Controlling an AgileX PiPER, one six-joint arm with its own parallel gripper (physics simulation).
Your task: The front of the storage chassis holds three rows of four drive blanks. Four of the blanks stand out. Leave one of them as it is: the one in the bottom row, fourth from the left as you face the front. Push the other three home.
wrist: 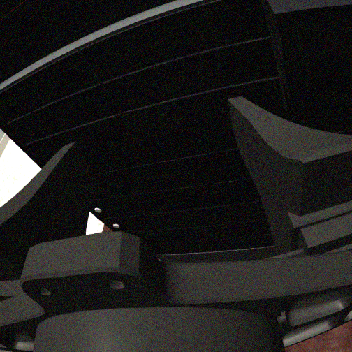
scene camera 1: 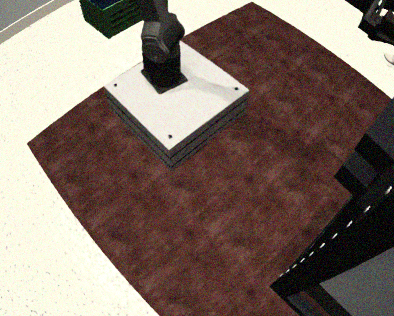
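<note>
The dark storage chassis (scene camera 1: 352, 240) (wrist: 175, 65) shows at the lower right of the scene view, partly cut off. It fills much of the wrist view as a near-black surface crossed by thin lines, with a pale edge along the top. A greyish block (wrist: 312, 5) at the top right of the wrist view stands forward of that surface; which blank it is, I cannot tell. The other blanks cannot be told apart in the dark. My gripper (wrist: 154, 137) is open, with its two fingers wide apart in front of the dark surface and no object seen between them.
The arm's base (scene camera 1: 162, 72) stands on a white square block (scene camera 1: 200, 110) on the dark red mat (scene camera 1: 210, 210). A green crate (scene camera 1: 112, 17) is behind it at the upper left. Black machine parts (scene camera 1: 382, 20) show at the top right, cut off by the frame.
</note>
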